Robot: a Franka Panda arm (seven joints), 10 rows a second.
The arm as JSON. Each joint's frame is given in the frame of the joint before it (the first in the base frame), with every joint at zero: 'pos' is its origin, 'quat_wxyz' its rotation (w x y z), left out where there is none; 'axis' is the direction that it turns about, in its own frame. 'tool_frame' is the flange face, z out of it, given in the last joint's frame.
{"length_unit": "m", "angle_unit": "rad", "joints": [
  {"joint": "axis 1", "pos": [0.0, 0.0, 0.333], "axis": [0.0, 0.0, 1.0]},
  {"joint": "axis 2", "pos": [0.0, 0.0, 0.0], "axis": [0.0, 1.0, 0.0]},
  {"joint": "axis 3", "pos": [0.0, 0.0, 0.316], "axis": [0.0, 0.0, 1.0]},
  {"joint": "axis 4", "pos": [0.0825, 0.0, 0.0], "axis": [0.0, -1.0, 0.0]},
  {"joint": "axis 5", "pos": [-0.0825, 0.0, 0.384], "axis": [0.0, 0.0, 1.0]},
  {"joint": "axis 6", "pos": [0.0, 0.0, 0.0], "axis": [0.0, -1.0, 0.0]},
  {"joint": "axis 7", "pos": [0.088, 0.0, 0.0], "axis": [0.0, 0.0, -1.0]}
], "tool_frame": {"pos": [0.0, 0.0, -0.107], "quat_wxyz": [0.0, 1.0, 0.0, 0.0]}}
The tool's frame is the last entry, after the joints.
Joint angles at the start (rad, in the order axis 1, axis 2, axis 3, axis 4, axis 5, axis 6, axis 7): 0.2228 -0.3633 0.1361 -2.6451 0.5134 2.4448 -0.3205
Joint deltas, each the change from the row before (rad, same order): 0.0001 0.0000 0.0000 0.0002 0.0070 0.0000 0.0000; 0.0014 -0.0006 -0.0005 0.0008 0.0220 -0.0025 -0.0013; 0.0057 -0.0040 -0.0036 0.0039 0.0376 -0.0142 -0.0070; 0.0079 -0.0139 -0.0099 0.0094 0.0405 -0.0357 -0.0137; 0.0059 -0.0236 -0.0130 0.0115 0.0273 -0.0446 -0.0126; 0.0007 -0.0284 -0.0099 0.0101 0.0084 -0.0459 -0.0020; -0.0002 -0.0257 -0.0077 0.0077 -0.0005 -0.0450 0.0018; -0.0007 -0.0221 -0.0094 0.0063 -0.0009 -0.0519 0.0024; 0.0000 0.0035 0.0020 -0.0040 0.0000 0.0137 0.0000; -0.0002 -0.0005 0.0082 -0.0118 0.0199 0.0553 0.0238
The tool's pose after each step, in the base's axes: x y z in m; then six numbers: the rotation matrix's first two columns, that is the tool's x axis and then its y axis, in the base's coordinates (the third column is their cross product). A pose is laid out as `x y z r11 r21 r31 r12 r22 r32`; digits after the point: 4 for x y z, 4 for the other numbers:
0.3880 0.1446 0.3772 0.9442 0.2608 0.2009 0.3111 -0.9067 -0.2847
0.3878 0.1452 0.3776 0.9483 0.2468 0.1997 0.2991 -0.9054 -0.3013
0.3870 0.1471 0.3798 0.9531 0.2311 0.1954 0.2860 -0.8988 -0.3322
0.3854 0.1491 0.3869 0.9561 0.2233 0.1896 0.2805 -0.8847 -0.3724
0.3833 0.1497 0.3984 0.9560 0.2242 0.1893 0.2842 -0.8681 -0.4070
0.3804 0.1492 0.4112 0.9548 0.2293 0.1891 0.2904 -0.8554 -0.4288
0.3765 0.1487 0.4217 0.9534 0.2392 0.1840 0.2978 -0.8454 -0.4435
0.3719 0.1475 0.4297 0.9533 0.2509 0.1684 0.3011 -0.8349 -0.4607
0.3726 0.1473 0.4274 0.9537 0.2467 0.1722 0.2992 -0.8381 -0.4562
0.3746 0.1469 0.4265 0.9611 0.1958 0.1946 0.2654 -0.8494 -0.4561

